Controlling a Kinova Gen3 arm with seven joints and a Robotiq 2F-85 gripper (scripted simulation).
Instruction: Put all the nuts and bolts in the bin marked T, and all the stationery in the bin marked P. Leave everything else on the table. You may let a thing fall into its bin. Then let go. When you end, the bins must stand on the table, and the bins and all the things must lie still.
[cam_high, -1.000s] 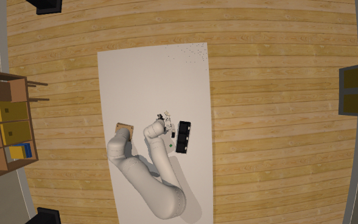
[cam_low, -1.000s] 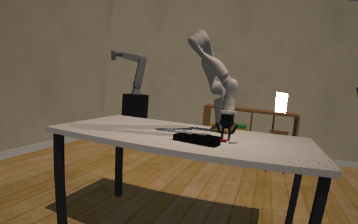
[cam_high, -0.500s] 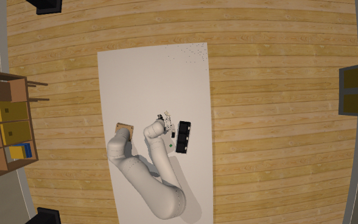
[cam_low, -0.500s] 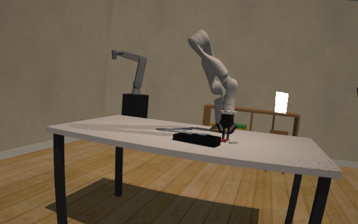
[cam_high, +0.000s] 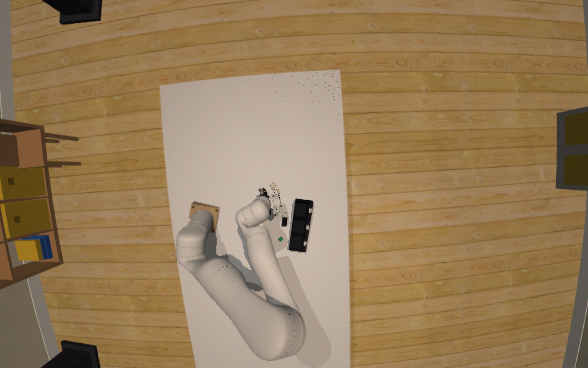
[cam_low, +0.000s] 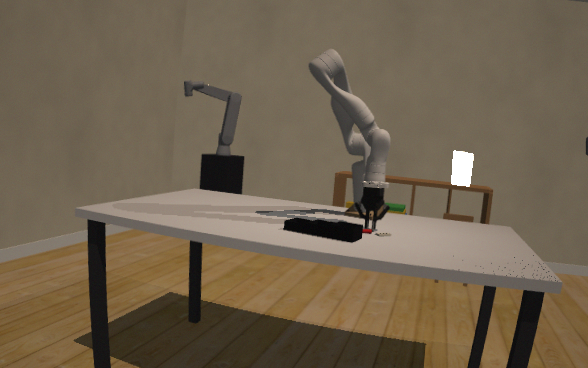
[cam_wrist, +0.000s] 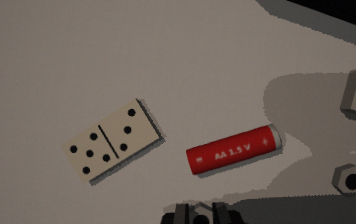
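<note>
The red battery lies 40 mm ahead of my hand, 20 mm below it and 10 mm to the right of it. Also, from my hand: black double bin: 160 mm ahead, 120 mm to the right; then domino: 60 mm to the left, 30 mm ahead, 20 mm below; then black eraser: 90 mm to the right, 90 mm ahead, 20 mm below.
</note>
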